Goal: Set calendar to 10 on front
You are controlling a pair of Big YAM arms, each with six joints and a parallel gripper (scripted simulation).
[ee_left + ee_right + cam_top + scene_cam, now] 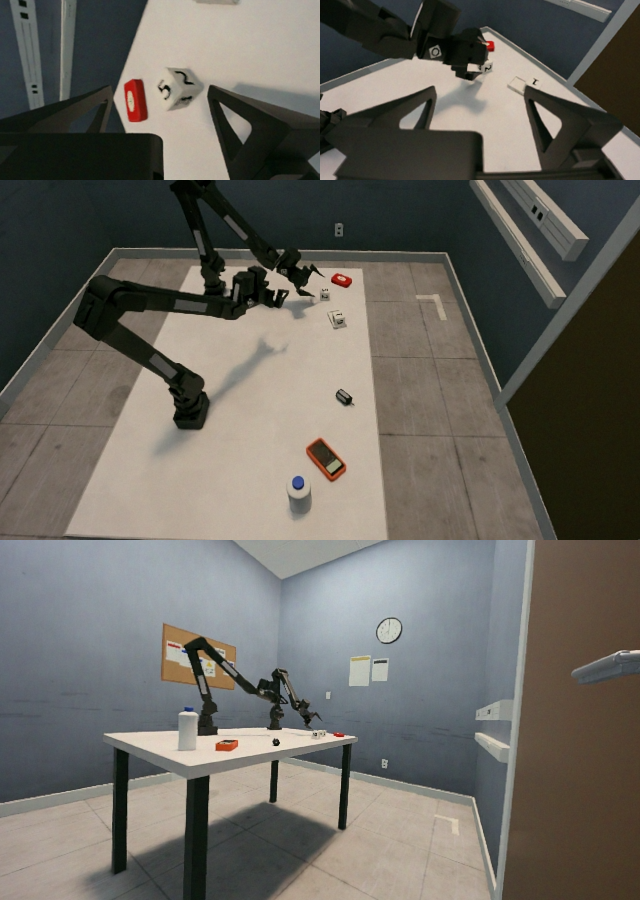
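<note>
My left gripper is now 14 cm short of the red box, 14 cm to the right of it and 7 cm above it. The rest, counted from my left hand: black object 5 cm ahead, 56 cm to the right, 7 cm below; then orange device 5 cm behind, 78 cm to the right, 7 cm below.
</note>
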